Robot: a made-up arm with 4 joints.
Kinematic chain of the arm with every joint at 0, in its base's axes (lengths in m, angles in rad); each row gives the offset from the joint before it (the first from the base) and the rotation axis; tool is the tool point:
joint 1: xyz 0 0 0.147 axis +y
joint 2: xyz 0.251 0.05 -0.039 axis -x
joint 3: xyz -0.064 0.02 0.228 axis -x
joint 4: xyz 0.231 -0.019 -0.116 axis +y
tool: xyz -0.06 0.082 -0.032
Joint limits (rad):
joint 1: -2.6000..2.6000
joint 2: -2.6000..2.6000
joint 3: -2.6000..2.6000
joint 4: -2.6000..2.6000
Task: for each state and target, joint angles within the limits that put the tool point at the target. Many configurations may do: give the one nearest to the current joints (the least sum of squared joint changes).
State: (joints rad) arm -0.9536 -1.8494 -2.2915 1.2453
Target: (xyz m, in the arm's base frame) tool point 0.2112 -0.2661 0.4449
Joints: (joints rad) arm -0.8833 -1.5531 -2.0242 1.1494
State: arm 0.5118 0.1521 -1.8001 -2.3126
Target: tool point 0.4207 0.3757 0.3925
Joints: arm -0.2560 0.6446 -1.8406 -1.9323
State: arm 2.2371 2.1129 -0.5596 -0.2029
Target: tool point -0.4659 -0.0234 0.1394
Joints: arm 2.4905 2.5839 -0.8417 -0.3999
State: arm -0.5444 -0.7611 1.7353 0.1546
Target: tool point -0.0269 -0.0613 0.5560
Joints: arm -1.1021 0.0714 2.0820 0.2046
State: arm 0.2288 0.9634 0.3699 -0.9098
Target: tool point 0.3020 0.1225 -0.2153
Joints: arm 0.5634 1.4943 -0.1656 -1.5511
